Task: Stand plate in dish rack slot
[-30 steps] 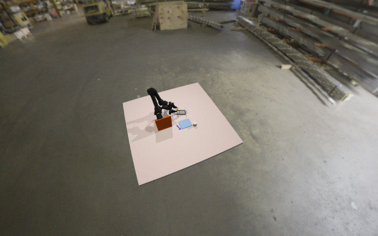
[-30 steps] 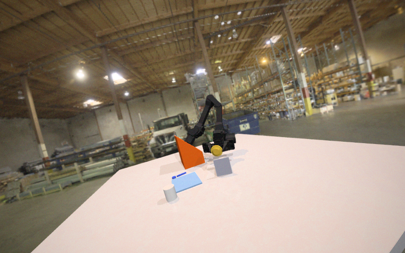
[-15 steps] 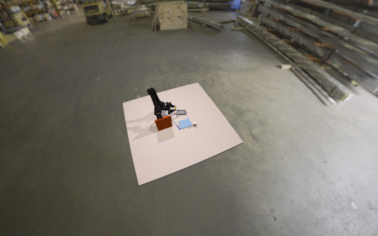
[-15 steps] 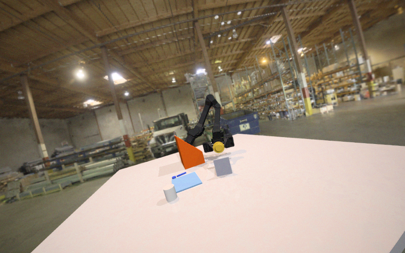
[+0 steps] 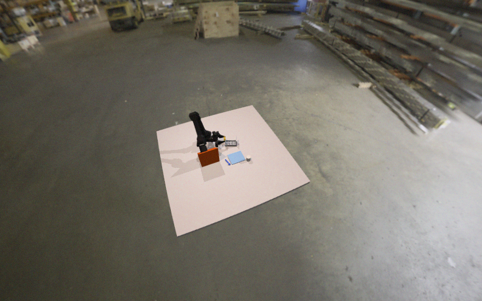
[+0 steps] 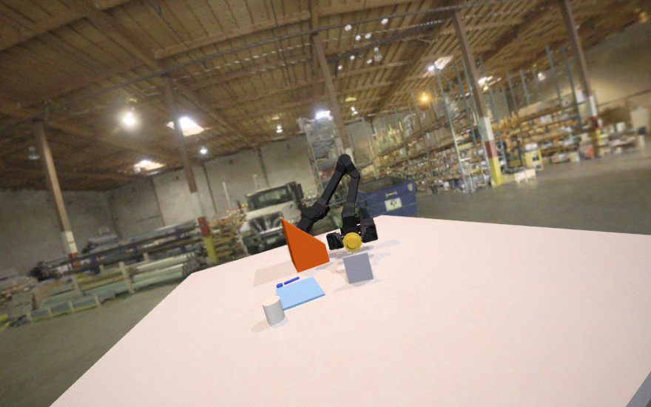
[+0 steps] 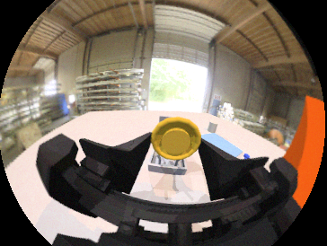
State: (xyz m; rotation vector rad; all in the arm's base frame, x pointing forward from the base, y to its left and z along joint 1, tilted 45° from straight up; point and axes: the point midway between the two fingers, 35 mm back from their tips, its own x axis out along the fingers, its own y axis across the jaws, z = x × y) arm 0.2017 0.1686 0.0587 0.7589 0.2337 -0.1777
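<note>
Right now the grey dish rack is 6 cm below my gripper tip, 6 cm ahead of it and 1 cm to the right of it. Also, from my gripper tip: yellow plate (1 cm behind); light blue pad (21 cm to the right, 8 cm below, 7 cm ahead); blue utensil (25 cm to the right, 8 cm below, 3 cm behind).
</note>
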